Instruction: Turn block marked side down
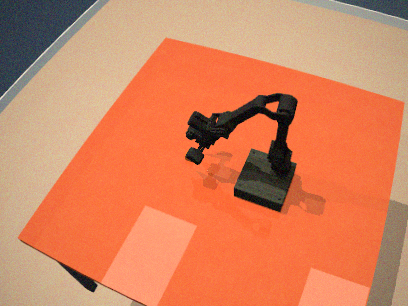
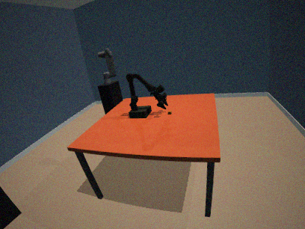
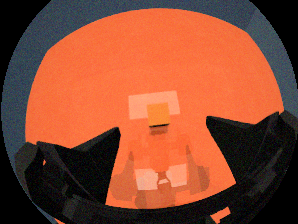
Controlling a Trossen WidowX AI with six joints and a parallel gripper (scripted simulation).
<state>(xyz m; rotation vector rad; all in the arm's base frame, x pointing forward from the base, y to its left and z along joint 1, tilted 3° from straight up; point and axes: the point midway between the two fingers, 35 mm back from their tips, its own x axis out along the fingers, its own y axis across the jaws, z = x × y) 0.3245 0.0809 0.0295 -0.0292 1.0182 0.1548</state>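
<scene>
My gripper tip is 1 cm short of the orange block and 6 cm above it.
</scene>
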